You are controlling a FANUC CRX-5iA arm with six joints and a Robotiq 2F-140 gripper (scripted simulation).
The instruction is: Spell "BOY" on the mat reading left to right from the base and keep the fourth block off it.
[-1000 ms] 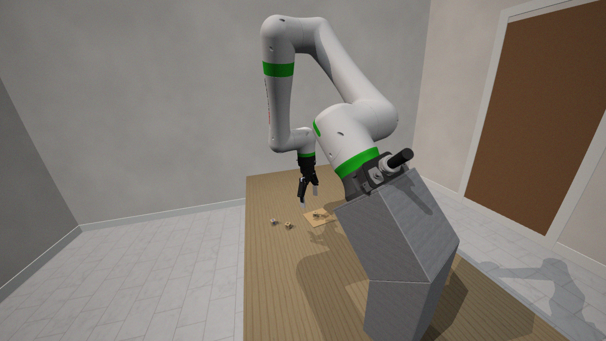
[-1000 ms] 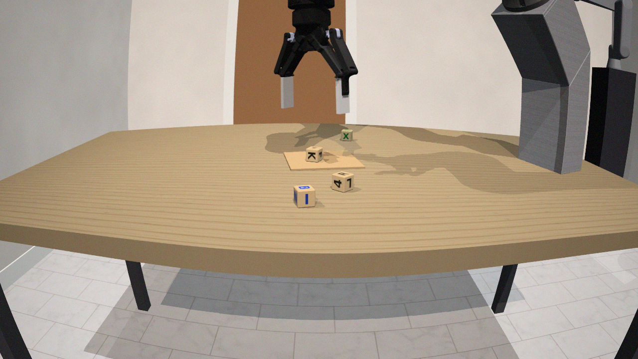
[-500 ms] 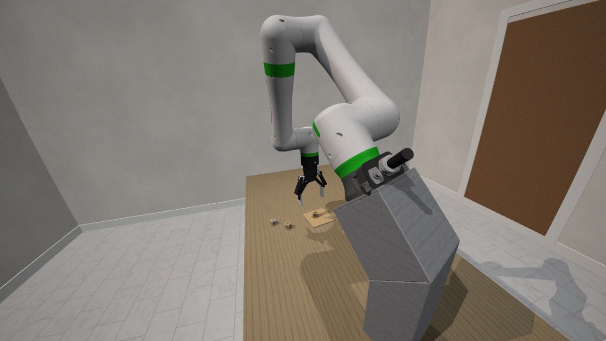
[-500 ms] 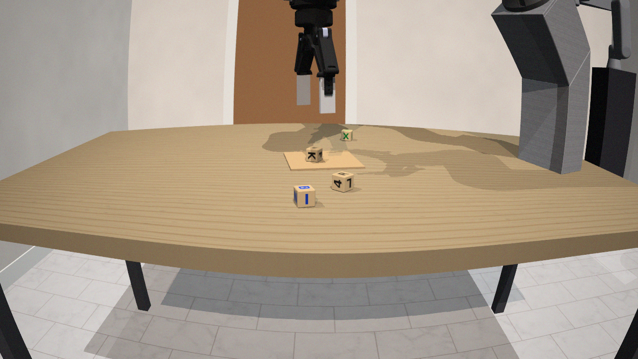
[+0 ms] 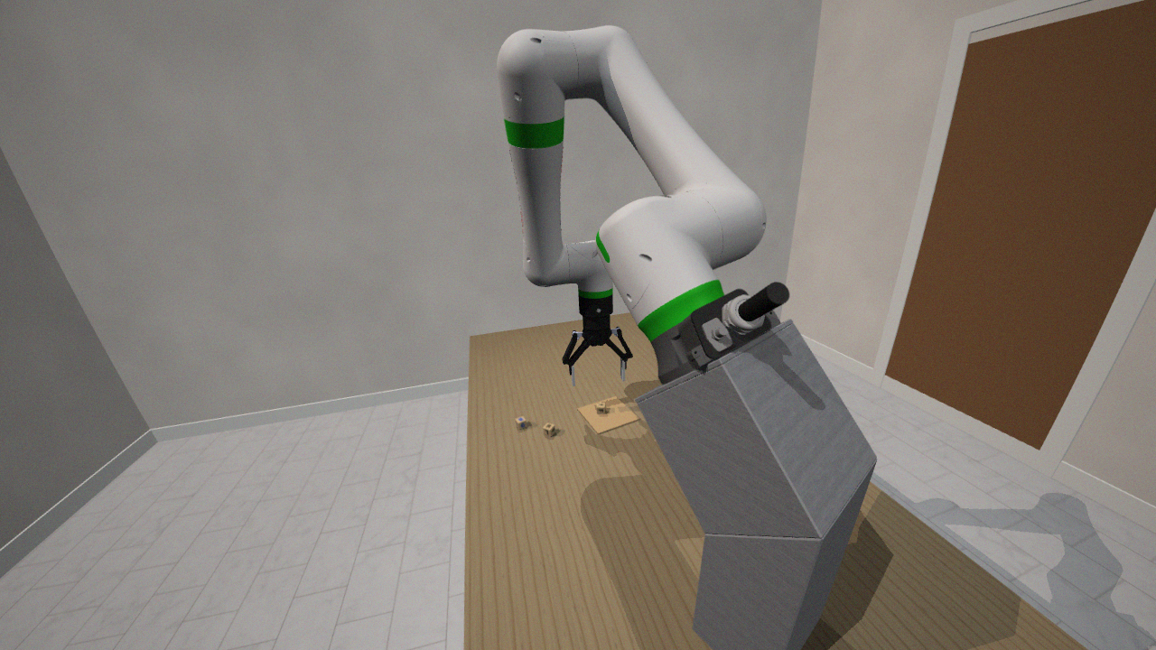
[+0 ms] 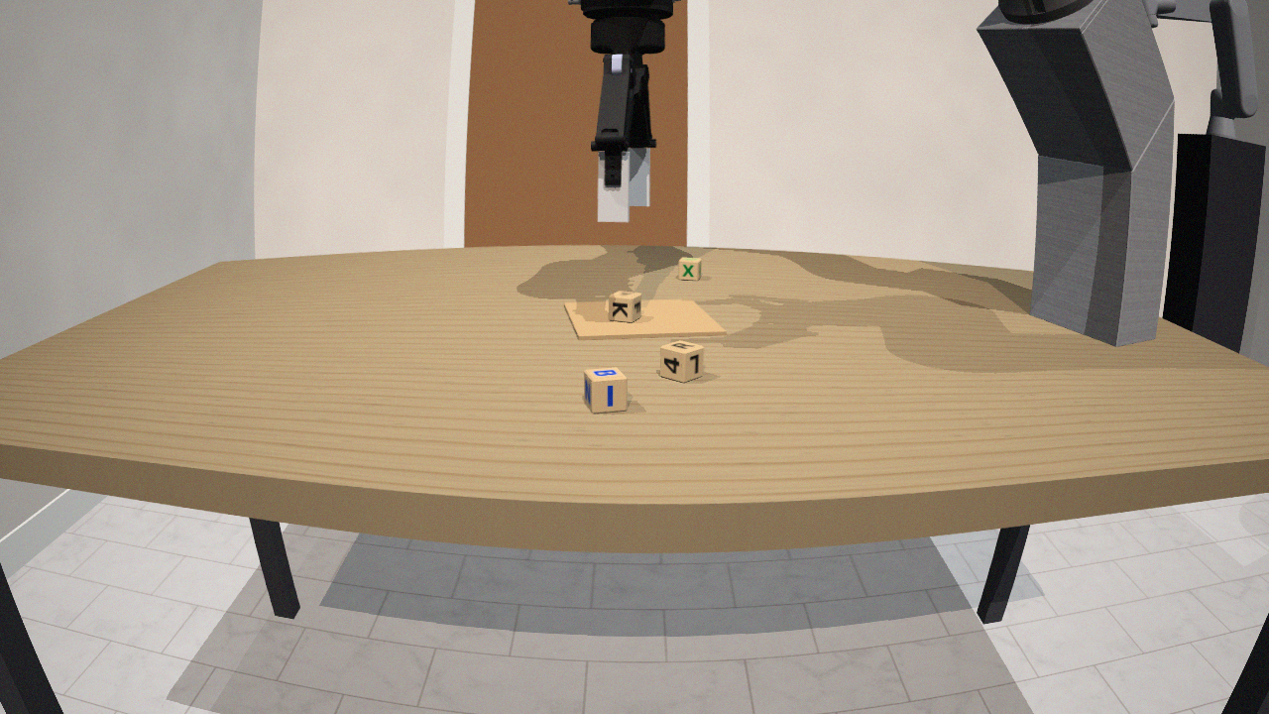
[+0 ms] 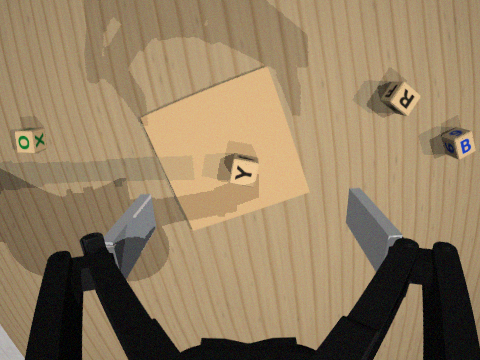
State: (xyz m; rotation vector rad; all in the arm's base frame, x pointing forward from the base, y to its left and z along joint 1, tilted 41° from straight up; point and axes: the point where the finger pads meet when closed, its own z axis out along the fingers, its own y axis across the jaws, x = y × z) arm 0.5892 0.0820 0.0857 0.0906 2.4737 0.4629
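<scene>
Now: hand 120 mm above the tan mat, 20 mm to the left of it and 10 mm past it. Also, from my hand: block 240 mm to the left, 110 mm below, 30 mm behind.
</scene>
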